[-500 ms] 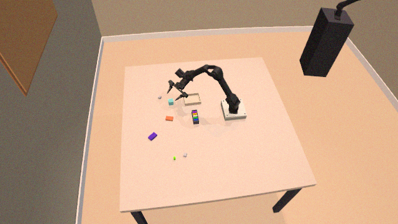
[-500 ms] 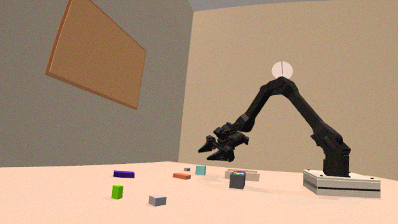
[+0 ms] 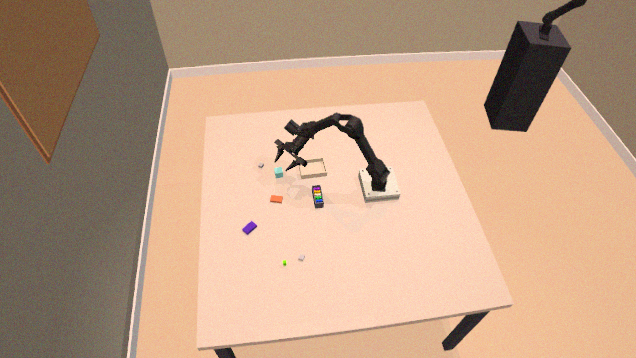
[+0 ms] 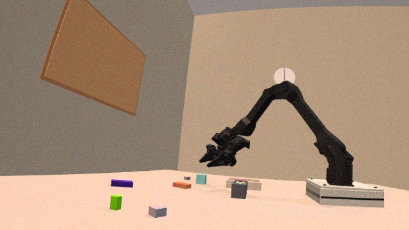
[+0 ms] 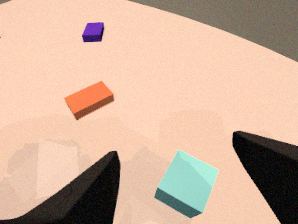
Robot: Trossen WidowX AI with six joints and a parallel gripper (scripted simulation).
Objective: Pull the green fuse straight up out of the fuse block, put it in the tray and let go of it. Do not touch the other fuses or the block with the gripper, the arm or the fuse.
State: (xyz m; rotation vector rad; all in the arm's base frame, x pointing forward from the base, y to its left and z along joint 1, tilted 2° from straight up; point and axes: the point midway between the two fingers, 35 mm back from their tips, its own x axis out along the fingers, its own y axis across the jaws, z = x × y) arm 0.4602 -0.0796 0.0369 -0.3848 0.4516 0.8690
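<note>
The green fuse lies 190 mm behind my gripper tip, 140 mm to the left of it and 60 mm below it. Also, from my gripper tip: orange block: 140 mm to the left, 80 mm below; cyan cube: 60 mm below, 20 mm to the right, 10 mm ahead; low beige tray: 160 mm behind, 80 mm below, 60 mm to the right.
</note>
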